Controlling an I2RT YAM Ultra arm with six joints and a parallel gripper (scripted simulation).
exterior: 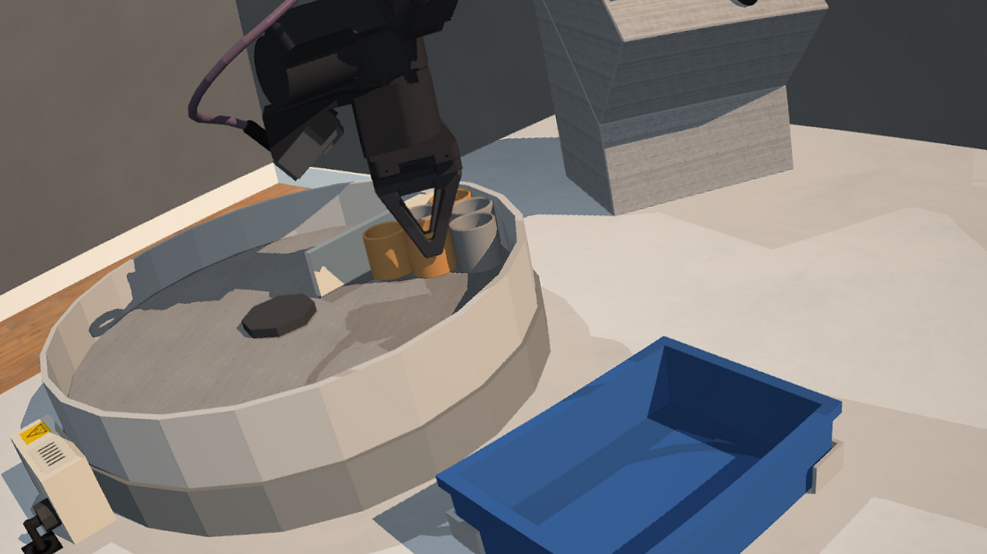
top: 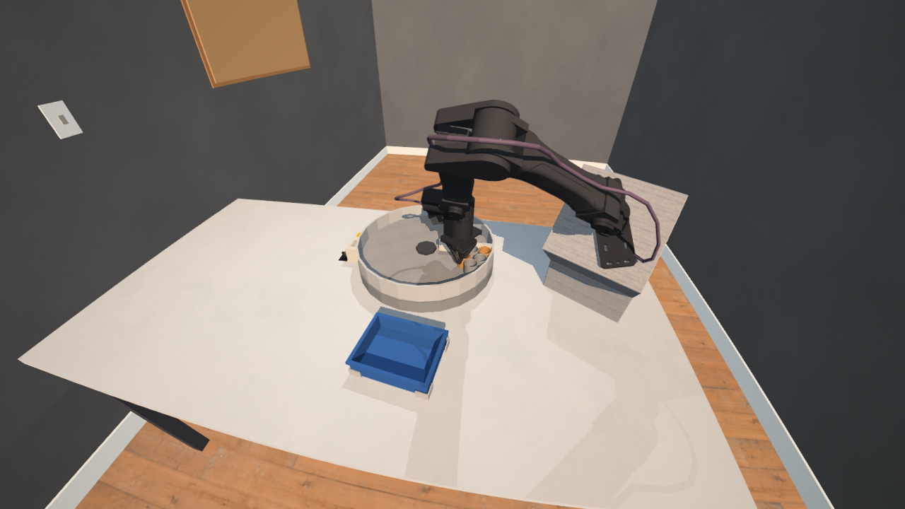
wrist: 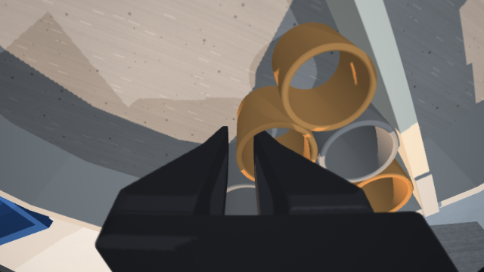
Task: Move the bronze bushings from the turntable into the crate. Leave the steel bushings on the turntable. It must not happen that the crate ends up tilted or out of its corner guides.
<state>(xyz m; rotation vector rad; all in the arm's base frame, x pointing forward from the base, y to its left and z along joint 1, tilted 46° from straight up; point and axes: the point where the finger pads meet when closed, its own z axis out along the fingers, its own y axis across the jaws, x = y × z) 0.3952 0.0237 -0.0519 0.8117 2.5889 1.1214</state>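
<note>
Right now my hand is 290 mm to the right of the blue crate, 60 mm short of it and 60 mm above it. Also, from my hand: round turntable 120 mm ahead, 60 mm to the right, 30 mm below.
</note>
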